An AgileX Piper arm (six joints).
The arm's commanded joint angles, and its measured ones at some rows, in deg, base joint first. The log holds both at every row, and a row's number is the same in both.
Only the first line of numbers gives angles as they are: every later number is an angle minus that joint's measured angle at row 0.
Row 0, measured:
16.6 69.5 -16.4 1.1 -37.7 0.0
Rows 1 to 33, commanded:
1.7 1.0 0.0 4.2 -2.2 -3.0
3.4 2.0 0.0 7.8 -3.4 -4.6
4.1 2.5 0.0 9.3 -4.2 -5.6
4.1 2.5 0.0 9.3 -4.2 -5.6
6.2 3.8 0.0 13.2 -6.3 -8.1
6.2 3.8 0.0 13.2 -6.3 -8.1
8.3 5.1 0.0 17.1 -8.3 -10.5
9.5 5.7 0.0 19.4 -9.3 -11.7
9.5 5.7 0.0 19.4 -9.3 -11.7
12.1 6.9 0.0 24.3 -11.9 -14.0
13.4 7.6 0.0 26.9 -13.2 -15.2
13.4 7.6 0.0 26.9 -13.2 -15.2
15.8 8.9 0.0 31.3 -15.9 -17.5
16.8 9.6 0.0 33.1 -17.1 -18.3
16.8 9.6 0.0 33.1 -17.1 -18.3
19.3 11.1 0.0 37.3 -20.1 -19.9
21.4 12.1 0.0 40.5 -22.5 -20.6
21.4 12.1 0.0 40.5 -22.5 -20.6
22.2 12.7 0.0 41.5 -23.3 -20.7
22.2 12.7 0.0 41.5 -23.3 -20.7
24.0 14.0 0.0 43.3 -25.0 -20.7
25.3 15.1 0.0 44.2 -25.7 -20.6
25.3 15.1 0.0 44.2 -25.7 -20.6
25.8 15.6 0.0 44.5 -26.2 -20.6
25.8 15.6 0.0 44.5 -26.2 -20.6
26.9 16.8 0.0 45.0 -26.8 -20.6
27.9 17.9 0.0 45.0 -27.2 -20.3
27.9 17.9 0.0 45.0 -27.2 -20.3
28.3 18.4 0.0 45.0 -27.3 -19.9
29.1 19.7 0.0 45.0 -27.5 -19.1
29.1 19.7 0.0 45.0 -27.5 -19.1
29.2 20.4 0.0 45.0 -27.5 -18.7
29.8 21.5 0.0 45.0 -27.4 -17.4
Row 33, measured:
29.1 20.4 -0.1 45.0 -26.8 -19.0
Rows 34 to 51, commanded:
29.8 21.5 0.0 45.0 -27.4 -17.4
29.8 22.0 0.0 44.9 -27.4 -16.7
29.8 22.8 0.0 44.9 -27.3 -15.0
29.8 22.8 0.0 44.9 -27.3 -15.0
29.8 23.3 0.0 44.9 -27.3 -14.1
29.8 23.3 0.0 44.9 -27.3 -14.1
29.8 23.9 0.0 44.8 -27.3 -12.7
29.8 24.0 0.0 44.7 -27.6 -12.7
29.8 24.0 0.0 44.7 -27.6 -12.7
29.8 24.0 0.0 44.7 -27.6 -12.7
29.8 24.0 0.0 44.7 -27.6 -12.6
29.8 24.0 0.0 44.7 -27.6 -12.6
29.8 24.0 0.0 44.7 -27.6 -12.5
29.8 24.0 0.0 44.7 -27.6 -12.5
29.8 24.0 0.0 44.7 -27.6 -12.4
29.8 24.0 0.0 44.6 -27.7 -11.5
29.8 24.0 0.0 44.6 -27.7 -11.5
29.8 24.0 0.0 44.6 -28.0 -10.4
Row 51, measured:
29.4 24.0 -0.2 45.0 -26.8 -12.4
